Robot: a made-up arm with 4 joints. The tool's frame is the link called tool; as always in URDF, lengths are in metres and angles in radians.
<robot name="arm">
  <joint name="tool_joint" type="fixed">
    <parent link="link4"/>
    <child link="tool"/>
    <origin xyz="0.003 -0.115 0.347" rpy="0 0 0"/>
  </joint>
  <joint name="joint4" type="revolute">
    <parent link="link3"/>
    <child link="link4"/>
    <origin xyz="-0.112 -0.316 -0.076" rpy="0 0 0"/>
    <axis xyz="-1 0 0"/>
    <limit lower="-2.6" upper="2.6" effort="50" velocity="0.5"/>
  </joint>
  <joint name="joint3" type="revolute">
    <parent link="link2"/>
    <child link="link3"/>
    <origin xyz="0.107 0.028 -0.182" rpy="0 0 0"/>
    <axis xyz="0 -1 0"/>
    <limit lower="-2.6" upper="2.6" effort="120" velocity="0.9"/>
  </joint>
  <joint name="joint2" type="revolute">
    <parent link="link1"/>
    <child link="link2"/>
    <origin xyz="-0.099 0.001 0.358" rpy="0 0 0"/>
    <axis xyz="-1 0 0"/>
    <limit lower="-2.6" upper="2.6" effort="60" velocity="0.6"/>
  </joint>
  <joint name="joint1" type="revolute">
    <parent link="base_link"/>
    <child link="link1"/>
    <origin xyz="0 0 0.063" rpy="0 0 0"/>
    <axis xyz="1 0 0"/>
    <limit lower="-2.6" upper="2.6" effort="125" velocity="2.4"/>
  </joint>
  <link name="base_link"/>
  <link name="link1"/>
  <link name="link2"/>
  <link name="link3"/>
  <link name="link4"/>
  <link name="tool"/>
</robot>
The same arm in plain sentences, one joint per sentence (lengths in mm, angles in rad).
The arm has four revolute joints in a row. What follows holds with every joint at zero, and every direction is one of the base frame's. Joint 1 sits 63 mm along +z from the base frame's origin and rotates about +x, from -2.6 to 2.6 rad. Joint 2 sits 99 mm along -x and 1 mm along +y and 358 mm along +z from joint 1 and rotates about -x, from -2.6 to 2.6 rad. Joint 3 sits 107 mm along +x and 28 mm along +y and 182 mm along -z from joint 2 and rotates about -y, from -2.6 to 2.6 rad. Joint 4 sits 112 mm along -x and 316 mm along -y and 76 mm along -z from joint 3 and rotates about -x, from -2.6 to 2.6 rad. The tool frame, which is the frame that the pose is given for, sits 3 mm along +x and 115 mm along -y and 347 mm along +z from joint 4; its axes are parallel to the base frame's.
